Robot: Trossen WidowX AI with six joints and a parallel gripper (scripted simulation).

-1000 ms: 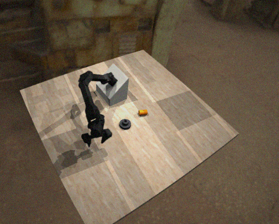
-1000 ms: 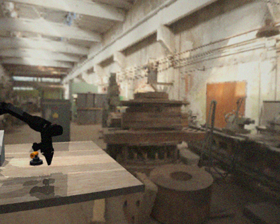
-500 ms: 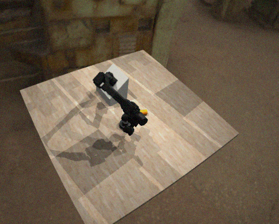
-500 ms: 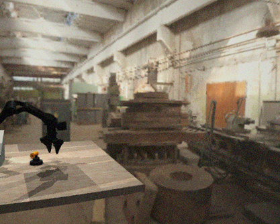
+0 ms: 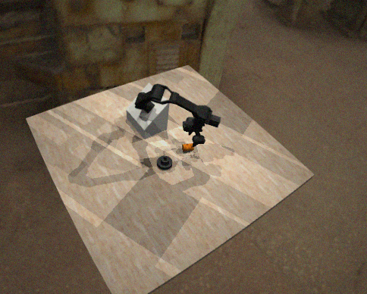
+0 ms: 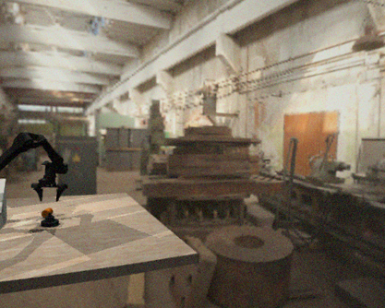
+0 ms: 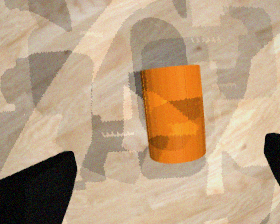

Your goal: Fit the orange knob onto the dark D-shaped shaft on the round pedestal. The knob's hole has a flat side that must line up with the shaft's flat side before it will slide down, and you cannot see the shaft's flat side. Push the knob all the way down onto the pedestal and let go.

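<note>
My gripper tip is 10 mm past the orange knob, 10 mm to the left of it and 60 mm above it. Also, from my gripper tip: round pedestal 180 mm to the right, 50 mm below.
</note>
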